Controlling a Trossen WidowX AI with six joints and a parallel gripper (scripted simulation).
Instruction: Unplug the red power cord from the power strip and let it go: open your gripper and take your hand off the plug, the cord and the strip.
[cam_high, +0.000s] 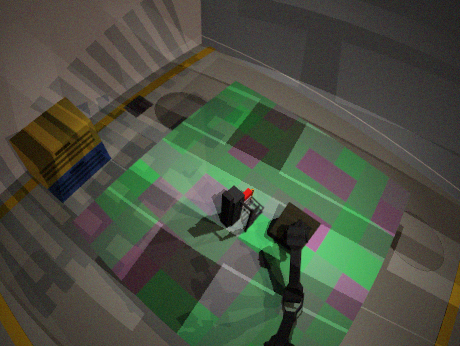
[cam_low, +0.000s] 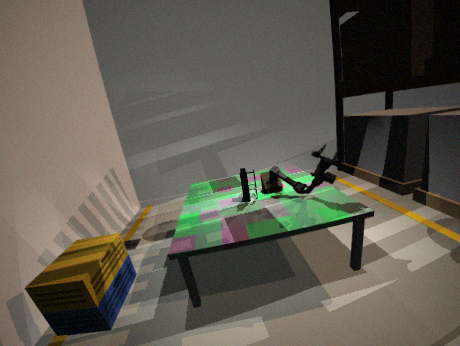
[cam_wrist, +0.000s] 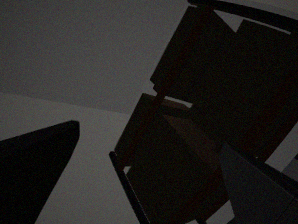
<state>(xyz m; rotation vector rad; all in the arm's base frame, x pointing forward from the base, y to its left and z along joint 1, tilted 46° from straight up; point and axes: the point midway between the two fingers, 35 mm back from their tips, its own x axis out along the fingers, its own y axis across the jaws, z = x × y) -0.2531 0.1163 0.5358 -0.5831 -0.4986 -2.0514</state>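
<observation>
My gripper tip is 56 cm short of the red plug, 40 cm to the left of it and 27 cm above it. From my gripper tip the other things lie so: grey square: 56 cm ahead, 46 cm to the right, 41 cm below.
</observation>
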